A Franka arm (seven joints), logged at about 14 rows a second.
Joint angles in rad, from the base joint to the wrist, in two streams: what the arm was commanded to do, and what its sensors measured. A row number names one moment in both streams.
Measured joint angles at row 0: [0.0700, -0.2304, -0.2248, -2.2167, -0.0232, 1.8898, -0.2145]
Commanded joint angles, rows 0 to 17: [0.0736, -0.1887, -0.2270, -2.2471, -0.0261, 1.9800, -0.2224]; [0.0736, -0.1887, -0.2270, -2.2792, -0.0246, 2.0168, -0.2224]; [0.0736, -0.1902, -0.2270, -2.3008, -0.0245, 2.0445, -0.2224]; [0.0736, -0.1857, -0.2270, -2.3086, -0.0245, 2.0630, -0.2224]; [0.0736, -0.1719, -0.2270, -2.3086, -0.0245, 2.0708, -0.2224]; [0.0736, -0.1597, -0.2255, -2.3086, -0.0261, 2.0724, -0.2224]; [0.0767, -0.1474, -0.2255, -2.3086, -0.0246, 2.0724, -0.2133]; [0.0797, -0.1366, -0.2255, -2.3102, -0.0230, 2.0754, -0.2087]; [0.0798, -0.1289, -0.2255, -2.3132, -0.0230, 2.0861, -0.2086]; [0.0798, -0.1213, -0.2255, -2.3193, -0.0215, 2.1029, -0.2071]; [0.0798, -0.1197, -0.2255, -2.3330, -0.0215, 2.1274, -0.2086]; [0.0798, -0.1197, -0.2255, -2.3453, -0.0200, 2.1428, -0.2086]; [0.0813, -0.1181, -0.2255, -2.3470, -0.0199, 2.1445, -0.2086]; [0.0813, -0.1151, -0.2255, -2.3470, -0.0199, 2.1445, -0.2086]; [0.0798, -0.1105, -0.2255, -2.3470, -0.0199, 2.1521, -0.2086]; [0.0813, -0.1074, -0.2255, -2.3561, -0.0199, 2.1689, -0.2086]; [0.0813, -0.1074, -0.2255, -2.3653, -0.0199, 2.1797, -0.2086]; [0.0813, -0.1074, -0.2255, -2.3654, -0.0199, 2.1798, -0.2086]
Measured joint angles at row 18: [0.0744, -0.1055, -0.2233, -2.3406, -0.0228, 2.1400, -0.2141]
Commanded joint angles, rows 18 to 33: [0.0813, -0.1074, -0.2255, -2.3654, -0.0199, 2.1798, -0.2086]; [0.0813, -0.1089, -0.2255, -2.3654, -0.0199, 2.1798, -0.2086]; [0.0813, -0.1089, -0.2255, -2.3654, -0.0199, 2.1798, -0.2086]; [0.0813, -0.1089, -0.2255, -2.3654, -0.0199, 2.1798, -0.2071]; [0.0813, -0.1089, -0.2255, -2.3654, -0.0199, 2.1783, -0.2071]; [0.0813, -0.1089, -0.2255, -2.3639, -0.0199, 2.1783, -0.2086]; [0.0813, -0.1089, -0.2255, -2.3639, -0.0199, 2.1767, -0.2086]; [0.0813, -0.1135, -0.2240, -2.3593, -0.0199, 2.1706, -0.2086]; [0.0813, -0.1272, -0.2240, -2.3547, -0.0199, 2.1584, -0.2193]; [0.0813, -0.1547, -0.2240, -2.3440, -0.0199, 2.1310, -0.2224]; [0.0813, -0.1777, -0.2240, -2.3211, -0.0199, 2.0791, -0.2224]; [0.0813, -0.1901, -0.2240, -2.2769, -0.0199, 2.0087, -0.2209]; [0.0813, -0.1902, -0.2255, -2.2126, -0.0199, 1.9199, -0.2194]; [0.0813, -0.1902, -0.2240, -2.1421, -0.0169, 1.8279, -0.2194]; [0.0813, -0.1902, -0.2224, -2.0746, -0.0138, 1.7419, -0.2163]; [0.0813, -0.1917, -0.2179, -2.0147, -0.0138, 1.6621, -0.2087]
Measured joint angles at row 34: [0.0748, -0.1907, -0.2205, -2.1891, -0.0225, 1.8720, -0.2145]
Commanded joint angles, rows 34 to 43: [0.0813, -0.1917, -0.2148, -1.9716, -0.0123, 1.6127, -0.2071]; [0.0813, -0.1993, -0.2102, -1.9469, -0.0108, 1.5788, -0.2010]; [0.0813, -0.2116, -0.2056, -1.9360, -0.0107, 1.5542, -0.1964]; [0.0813, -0.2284, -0.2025, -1.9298, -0.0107, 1.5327, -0.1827]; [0.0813, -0.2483, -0.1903, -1.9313, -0.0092, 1.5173, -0.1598]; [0.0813, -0.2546, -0.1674, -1.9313, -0.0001, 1.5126, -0.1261]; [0.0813, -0.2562, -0.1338, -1.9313, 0.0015, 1.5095, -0.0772]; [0.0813, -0.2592, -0.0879, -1.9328, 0.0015, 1.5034, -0.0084]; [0.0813, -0.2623, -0.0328, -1.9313, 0.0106, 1.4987, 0.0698]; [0.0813, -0.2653, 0.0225, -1.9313, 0.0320, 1.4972, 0.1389]
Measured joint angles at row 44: [0.0763, -0.2553, -0.0992, -1.9461, -0.0062, 1.5293, -0.0370]
